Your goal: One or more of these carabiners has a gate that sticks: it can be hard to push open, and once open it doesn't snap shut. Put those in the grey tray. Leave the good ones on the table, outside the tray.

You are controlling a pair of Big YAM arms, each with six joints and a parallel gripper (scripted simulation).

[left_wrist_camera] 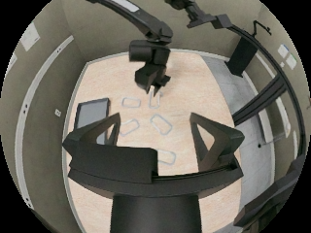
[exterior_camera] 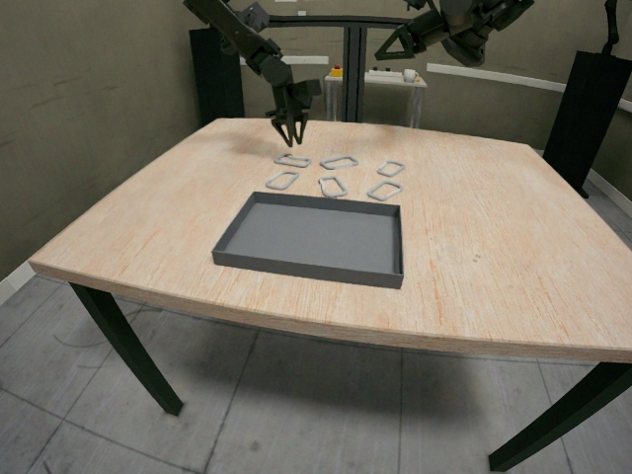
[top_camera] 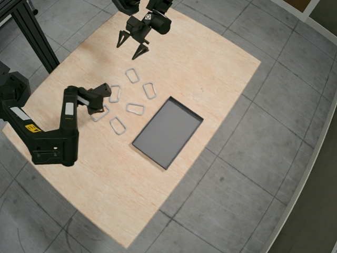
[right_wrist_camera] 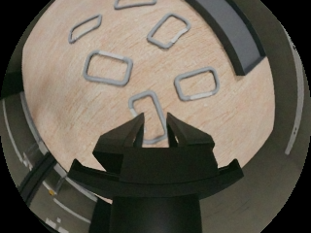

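Right now the grey tray is 29 cm ahead of my right hand, 15 cm to the left of it and 5 cm below it.
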